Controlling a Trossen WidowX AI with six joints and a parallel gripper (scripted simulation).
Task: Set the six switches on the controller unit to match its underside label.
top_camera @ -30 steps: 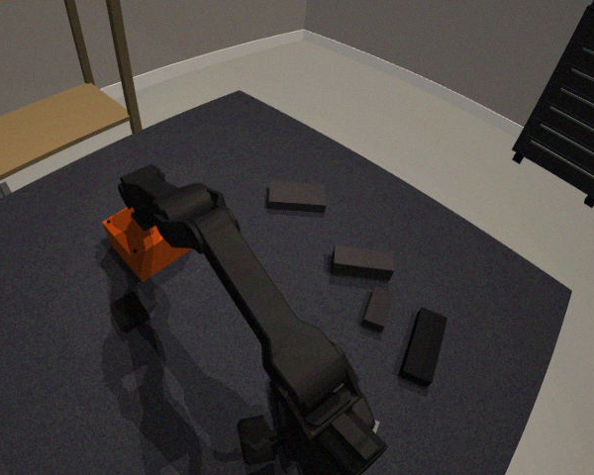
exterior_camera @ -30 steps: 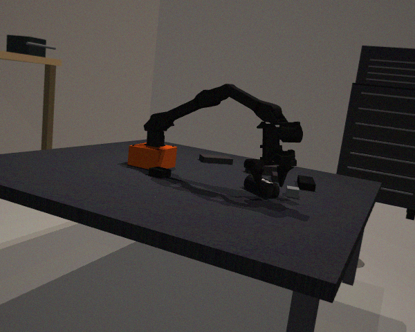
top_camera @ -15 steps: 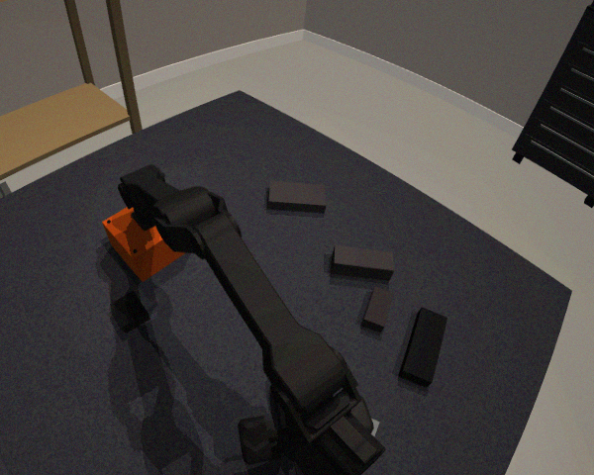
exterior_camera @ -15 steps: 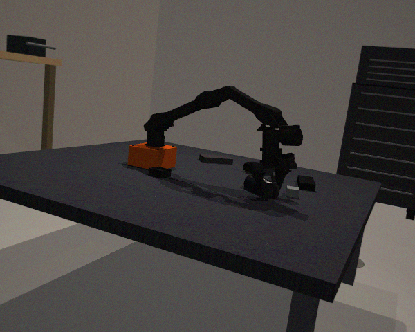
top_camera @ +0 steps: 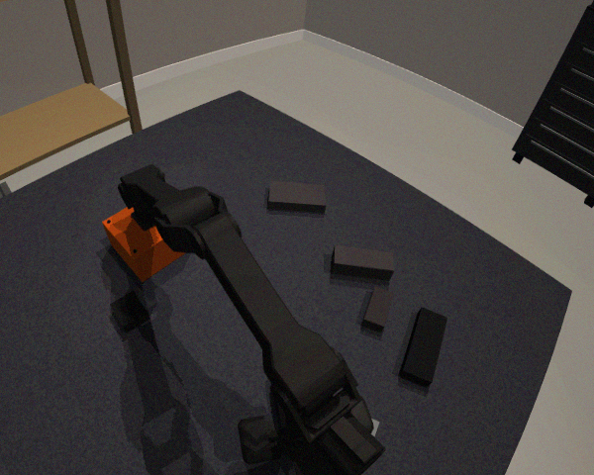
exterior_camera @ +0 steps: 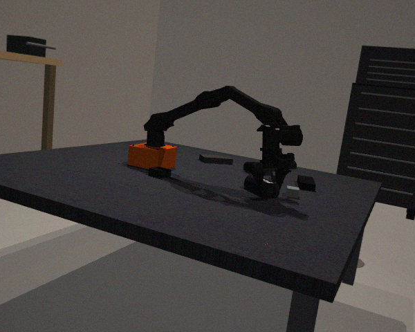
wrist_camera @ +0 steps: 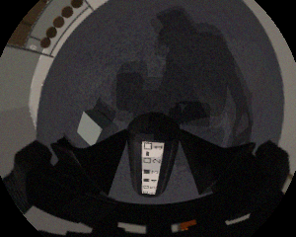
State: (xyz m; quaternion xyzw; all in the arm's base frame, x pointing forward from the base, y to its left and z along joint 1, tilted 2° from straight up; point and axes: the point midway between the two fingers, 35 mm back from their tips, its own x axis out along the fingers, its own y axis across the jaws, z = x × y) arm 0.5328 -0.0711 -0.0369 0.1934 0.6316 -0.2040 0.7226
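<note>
Now: gripper tip 90 mm to the right of the light grey cube, 50 mm short of it and 10 mm above it. The rest, counted from my gripper tip: long black block 300 mm to the left, 40 mm ahead, 10 mm below; then black cube 400 mm behind, 70 mm to the right, 10 mm below.
</note>
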